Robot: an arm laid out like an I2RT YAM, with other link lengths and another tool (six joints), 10 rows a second.
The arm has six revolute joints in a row. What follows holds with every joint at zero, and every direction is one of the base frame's. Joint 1 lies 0.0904 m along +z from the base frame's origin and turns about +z. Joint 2 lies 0.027 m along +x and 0.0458 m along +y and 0.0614 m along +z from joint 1 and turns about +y. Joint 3 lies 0.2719 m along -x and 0.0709 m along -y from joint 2 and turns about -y. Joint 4 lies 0.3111 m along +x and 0.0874 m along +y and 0.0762 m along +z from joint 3 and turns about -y. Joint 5 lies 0.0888 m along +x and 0.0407 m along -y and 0.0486 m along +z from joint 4 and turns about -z. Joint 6 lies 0.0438 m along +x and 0.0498 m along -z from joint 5 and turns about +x. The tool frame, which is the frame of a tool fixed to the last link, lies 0.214 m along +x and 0.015 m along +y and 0.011 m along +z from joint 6; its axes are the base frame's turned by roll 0.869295, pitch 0.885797 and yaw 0.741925 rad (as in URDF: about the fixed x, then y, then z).
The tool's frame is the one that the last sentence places.
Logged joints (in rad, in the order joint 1, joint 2, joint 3, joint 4, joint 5, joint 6), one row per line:
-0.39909, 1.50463, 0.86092, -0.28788, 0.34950, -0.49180
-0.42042, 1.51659, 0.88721, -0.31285, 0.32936, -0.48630
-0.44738, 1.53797, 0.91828, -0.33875, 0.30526, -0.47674
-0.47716, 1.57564, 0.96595, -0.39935, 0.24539, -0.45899
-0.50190, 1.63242, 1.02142, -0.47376, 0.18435, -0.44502
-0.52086, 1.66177, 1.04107, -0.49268, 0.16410, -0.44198
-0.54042, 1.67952, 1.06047, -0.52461, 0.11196, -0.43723
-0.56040, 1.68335, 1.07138, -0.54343, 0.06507, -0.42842
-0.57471, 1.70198, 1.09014, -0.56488, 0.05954, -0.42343
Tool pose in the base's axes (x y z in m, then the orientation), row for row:
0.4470, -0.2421, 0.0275, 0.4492, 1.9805, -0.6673
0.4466, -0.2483, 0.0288, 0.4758, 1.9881, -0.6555
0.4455, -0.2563, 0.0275, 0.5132, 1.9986, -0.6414
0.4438, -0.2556, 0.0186, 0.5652, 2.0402, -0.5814
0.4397, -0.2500, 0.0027, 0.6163, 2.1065, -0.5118
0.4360, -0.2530, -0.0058, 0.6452, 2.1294, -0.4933
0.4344, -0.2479, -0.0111, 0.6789, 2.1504, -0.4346
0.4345, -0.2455, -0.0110, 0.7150, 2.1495, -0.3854
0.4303, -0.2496, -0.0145, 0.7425, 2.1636, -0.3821
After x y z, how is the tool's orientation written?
As a rotation vector, in radians.
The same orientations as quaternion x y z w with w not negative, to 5 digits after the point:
0.18421, 0.81219, -0.27366, 0.48116
0.19478, 0.81387, -0.26834, 0.47715
0.20951, 0.81592, -0.26185, 0.47096
0.22917, 0.82723, -0.23574, 0.45563
0.24695, 0.84408, -0.20508, 0.42951
0.25718, 0.84879, -0.19663, 0.41804
0.26962, 0.85402, -0.17260, 0.41008
0.28388, 0.85342, -0.15302, 0.40947
0.29347, 0.85515, -0.15102, 0.39973

